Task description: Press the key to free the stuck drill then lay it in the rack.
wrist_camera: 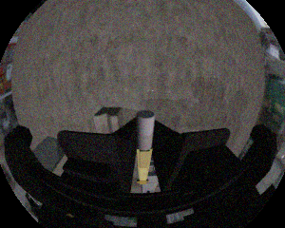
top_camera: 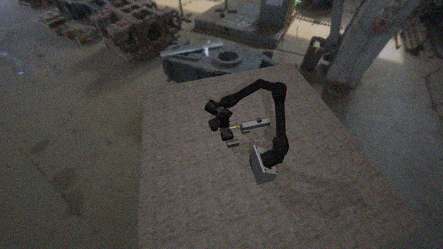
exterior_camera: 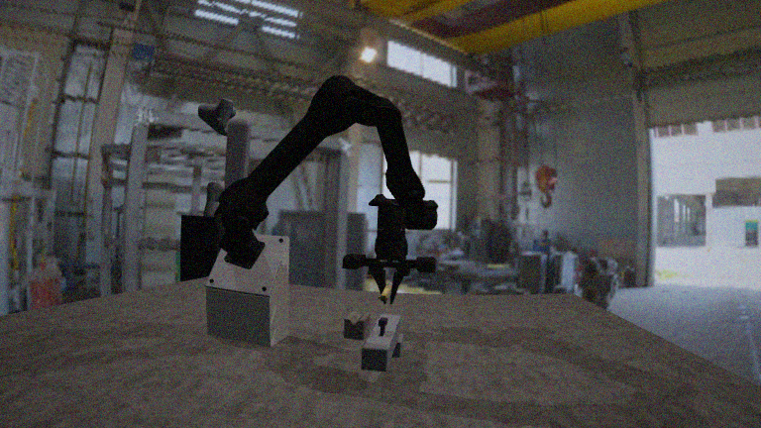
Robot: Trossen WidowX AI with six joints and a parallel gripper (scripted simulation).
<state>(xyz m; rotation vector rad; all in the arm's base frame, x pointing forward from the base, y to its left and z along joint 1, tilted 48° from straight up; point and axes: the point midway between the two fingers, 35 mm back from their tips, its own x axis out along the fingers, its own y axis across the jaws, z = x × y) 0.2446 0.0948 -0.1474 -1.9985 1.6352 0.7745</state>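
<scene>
The drill is 4 cm to the right of my gripper tip, 3 cm above it and 1 cm ahead of it. From my gripper tip the other things lie so: dark key 23 cm to the right, 5 cm ahead, 1 cm below; grey holder block 20 cm to the right, 5 cm ahead, 3 cm below; grey rack 5 cm to the right, 5 cm behind, 4 cm below.
</scene>
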